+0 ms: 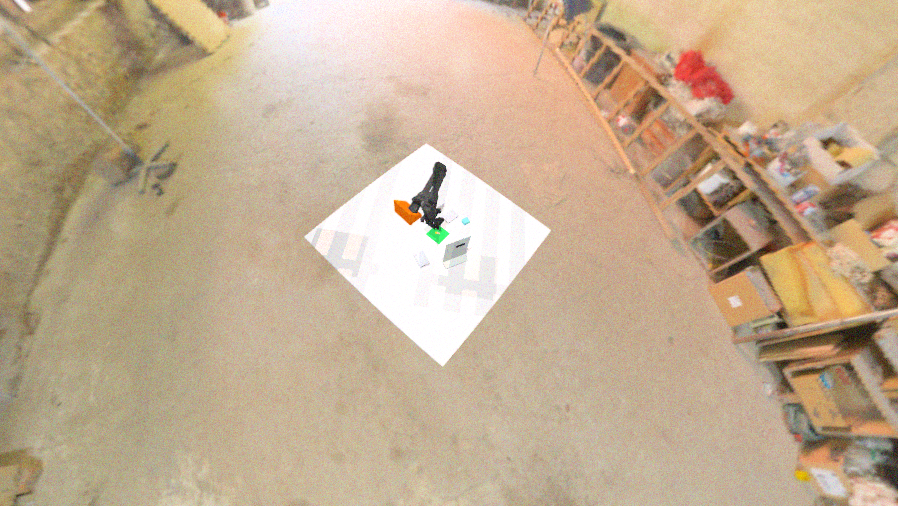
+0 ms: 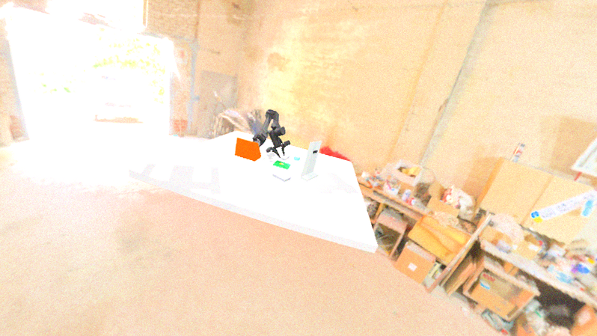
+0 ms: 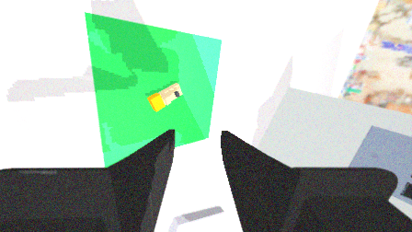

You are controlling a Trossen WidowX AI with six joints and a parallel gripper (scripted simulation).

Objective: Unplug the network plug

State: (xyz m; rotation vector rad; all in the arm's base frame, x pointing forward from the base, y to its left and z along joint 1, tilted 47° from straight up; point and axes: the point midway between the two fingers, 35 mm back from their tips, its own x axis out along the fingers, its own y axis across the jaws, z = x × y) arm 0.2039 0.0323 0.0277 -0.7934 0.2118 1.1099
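My gripper tip is 6 cm above the network plug and 1 cm to the right of it. From my gripper tip the other things lie so: small cyan object 24 cm to the left, 5 cm below, 5 cm ahead; white panel 24 cm ahead, 5 cm above, 2 cm to the right; green marked square 6 cm below, 1 cm to the left, 1 cm ahead.
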